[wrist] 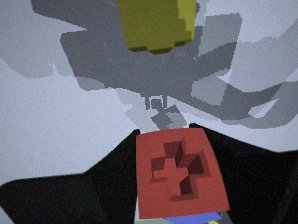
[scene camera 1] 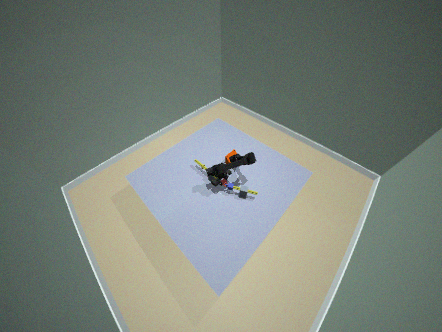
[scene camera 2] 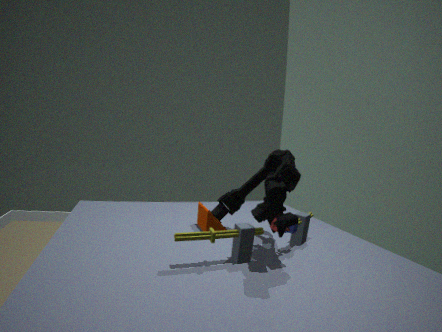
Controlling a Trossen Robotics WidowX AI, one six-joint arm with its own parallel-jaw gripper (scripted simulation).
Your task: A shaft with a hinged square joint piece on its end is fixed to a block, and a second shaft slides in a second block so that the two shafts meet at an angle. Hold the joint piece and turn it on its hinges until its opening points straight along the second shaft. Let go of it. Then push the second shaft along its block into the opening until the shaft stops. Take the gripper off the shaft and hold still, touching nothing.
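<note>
My gripper (scene camera 2: 277, 234) is there for me to see, and the wrist view shows the gripper as well (wrist: 164, 131).
</note>
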